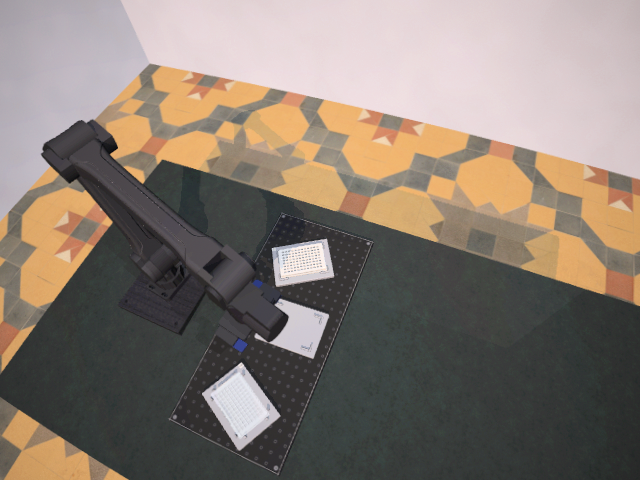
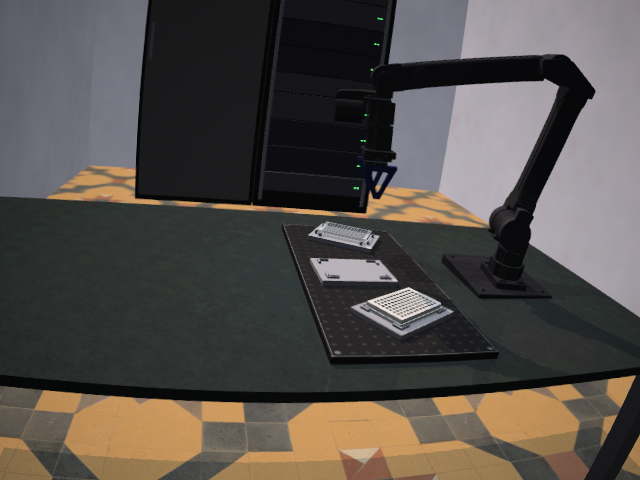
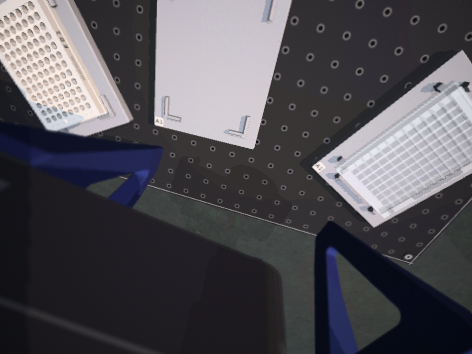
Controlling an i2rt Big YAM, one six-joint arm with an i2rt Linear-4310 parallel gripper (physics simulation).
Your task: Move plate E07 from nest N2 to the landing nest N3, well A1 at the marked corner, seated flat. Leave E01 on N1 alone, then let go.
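Note:
My gripper (image 1: 248, 314) (image 2: 378, 196) (image 3: 244, 195) is open and empty, high above the board near the middle nest. A cream 96-well plate (image 1: 302, 259) (image 2: 405, 303) (image 3: 40, 65) sits inside the corner brackets of one end nest (image 1: 305, 280) (image 2: 429, 324) (image 3: 117, 107) and looks level. A clear plate (image 1: 239, 404) (image 2: 345, 232) (image 3: 415, 150) sits on the other end nest (image 1: 261, 427) (image 3: 430, 80). The middle nest (image 1: 305, 330) (image 2: 356, 271) (image 3: 215, 65) is bare, with an A1 mark at one corner. The plate codes and nest numbers are too small to read.
The nests stand on a black perforated board (image 1: 346, 258) (image 2: 330, 320) (image 3: 325, 100) on the dark green table (image 1: 439, 335) (image 2: 155, 310). The arm's base (image 1: 160, 310) (image 2: 465, 279) stands beside the board. A dark cabinet (image 2: 206, 103) stands beyond the table.

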